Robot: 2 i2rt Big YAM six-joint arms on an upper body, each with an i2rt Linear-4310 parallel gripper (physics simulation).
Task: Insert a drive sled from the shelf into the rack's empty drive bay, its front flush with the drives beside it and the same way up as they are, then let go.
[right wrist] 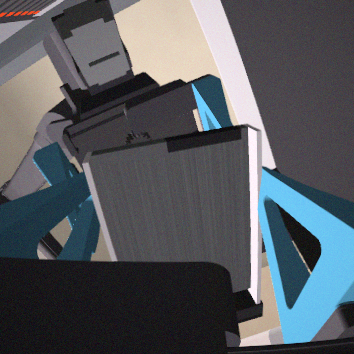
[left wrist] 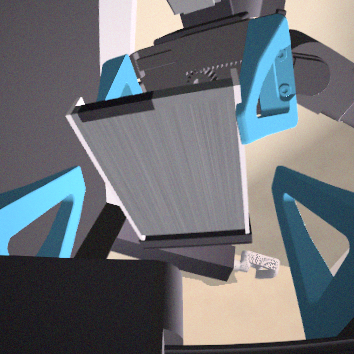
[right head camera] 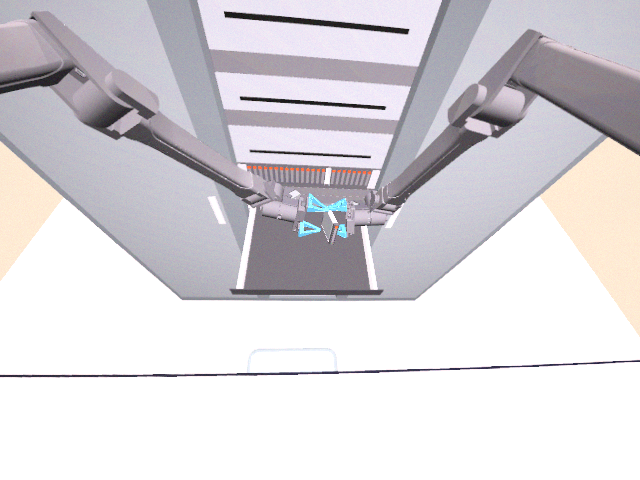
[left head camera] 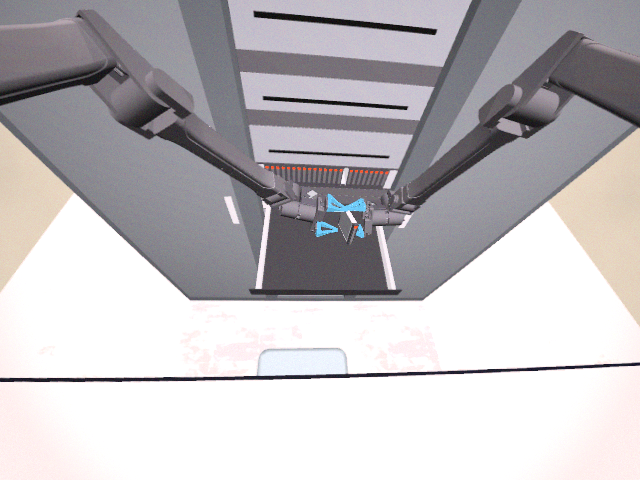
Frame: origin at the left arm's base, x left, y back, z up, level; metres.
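Seen in the pictures: left gripper, fingertip midpoint: (right wrist: 169, 208) (left wrist: 177, 176) (right head camera: 324, 220) (left head camera: 342, 220); right gripper, fingertip midpoint: (right wrist: 178, 176) (left wrist: 155, 139) (right head camera: 324, 219) (left head camera: 341, 219).
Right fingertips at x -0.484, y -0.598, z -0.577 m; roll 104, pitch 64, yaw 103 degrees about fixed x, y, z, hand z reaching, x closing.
Note:
A point is followed by its place in that frame.
The drive sled (left head camera: 346, 227) {y -0.549, x -0.493, z -0.560 m} (right head camera: 328, 227) {y -0.548, x -0.494, z -0.558 m} (left wrist: 175, 160) {y -0.587, x -0.487, z -0.567 m} (right wrist: 175, 210) {y -0.587, x -0.494, z -0.569 m} is a flat grey plate with pale side edges and a dark end. It is held up in front of the rack, above the dark pull-out surface. My right gripper (left head camera: 352, 218) {y -0.598, x -0.484, z -0.577 m} (right head camera: 333, 218) {y -0.598, x -0.484, z -0.577 m} (right wrist: 178, 176) {y -0.598, x -0.484, z -0.577 m} is shut on the sled, its blue fingers at the two pale edges. My left gripper (left head camera: 339, 218) {y -0.581, x -0.483, z -0.564 m} (right head camera: 321, 218) {y -0.581, x -0.483, z -0.564 m} (left wrist: 177, 176) {y -0.581, x -0.483, z -0.564 m} is open, facing the right one; its fingers stand apart from the sled's near end. The row of orange-tipped drives (left head camera: 305, 176) {y -0.730, x -0.356, z -0.511 m} (right head camera: 286, 176) {y -0.730, x -0.350, z -0.511 m} is behind; I cannot make out the empty bay.
The dark pull-out surface (left head camera: 320, 263) {y -0.480, x -0.416, z -0.681 m} (right head camera: 305, 263) {y -0.480, x -0.423, z -0.681 m} has pale rails (left head camera: 263, 253) {y -0.498, x -0.220, z -0.650 m} (right head camera: 245, 253) {y -0.498, x -0.219, z -0.649 m} on both sides. Grey cabinet panels (left head camera: 139, 170) {y -0.711, x 0.182, z -0.496 m} (right head camera: 118, 170) {y -0.711, x 0.192, z -0.496 m} flank the rack. In the left wrist view a dark bar (left wrist: 175, 259) and a small pale piece (left wrist: 260, 262) lie beyond the sled.

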